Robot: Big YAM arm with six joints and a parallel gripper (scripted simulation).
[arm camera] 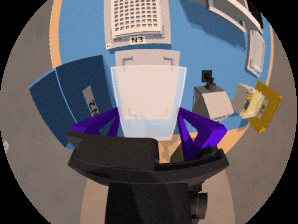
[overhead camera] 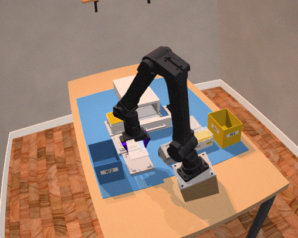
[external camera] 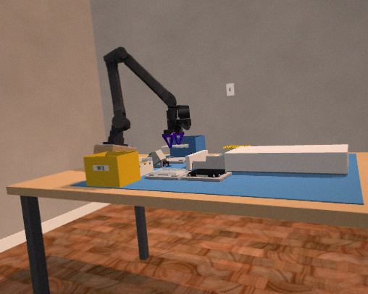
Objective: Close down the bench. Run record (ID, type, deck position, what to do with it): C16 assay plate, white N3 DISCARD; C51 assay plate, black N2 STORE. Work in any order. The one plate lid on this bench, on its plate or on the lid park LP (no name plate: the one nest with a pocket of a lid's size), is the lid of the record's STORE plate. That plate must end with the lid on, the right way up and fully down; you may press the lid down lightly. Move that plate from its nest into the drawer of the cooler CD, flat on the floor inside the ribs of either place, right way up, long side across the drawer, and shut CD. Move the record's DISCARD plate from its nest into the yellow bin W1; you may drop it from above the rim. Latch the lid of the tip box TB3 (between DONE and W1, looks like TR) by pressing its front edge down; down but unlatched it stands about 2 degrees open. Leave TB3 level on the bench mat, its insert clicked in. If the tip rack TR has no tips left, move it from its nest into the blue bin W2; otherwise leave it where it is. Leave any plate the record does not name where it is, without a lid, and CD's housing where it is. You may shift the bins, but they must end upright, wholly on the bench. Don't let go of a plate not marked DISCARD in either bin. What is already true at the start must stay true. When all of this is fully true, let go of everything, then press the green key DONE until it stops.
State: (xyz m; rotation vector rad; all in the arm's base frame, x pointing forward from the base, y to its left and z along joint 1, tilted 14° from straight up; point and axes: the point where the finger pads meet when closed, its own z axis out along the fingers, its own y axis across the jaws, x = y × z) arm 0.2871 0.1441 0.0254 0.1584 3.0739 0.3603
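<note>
Now: hand 8 cm above the lid park LP. Also, from my hand: green key DONE: 6 cm behind, 15 cm to the right, 2 cm below; plate lid: right at my hand; blue bin W2: 1 cm ahead, 16 cm to the left, 5 cm below.
</note>
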